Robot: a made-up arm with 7 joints. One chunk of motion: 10 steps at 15 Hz.
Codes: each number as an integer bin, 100 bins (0 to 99) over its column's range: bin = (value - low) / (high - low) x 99, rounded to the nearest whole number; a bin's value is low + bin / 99 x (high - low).
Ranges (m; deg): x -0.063..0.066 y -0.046..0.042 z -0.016..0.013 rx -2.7..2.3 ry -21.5..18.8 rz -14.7..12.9
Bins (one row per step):
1: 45 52 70 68 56 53
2: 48 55 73 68 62 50
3: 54 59 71 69 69 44
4: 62 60 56 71 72 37
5: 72 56 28 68 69 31
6: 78 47 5 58 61 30
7: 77 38 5 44 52 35
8: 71 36 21 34 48 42
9: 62 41 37 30 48 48
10: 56 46 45 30 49 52
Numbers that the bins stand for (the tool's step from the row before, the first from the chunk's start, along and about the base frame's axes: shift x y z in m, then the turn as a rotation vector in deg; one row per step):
1: -0.00436 0.00022 0.00451 0.734 1.296 0.076
2: -0.00045 0.00289 0.00538 0.734 3.738 -0.761
3: 0.00736 0.00644 0.00480 0.785 6.588 -2.433
4: 0.01779 0.00733 0.00040 0.886 7.809 -4.385
5: 0.03082 0.00378 -0.00780 0.734 6.588 -6.058
6: 0.03864 -0.00422 -0.01454 0.229 3.331 -6.336
7: 0.03733 -0.01222 -0.01454 -0.478 -0.332 -4.942
8: 0.02952 -0.01400 -0.00985 -0.983 -1.961 -2.991
9: 0.01779 -0.00956 -0.00516 -1.185 -1.961 -1.318
10: 0.00997 -0.00511 -0.00282 -1.185 -1.554 -0.203

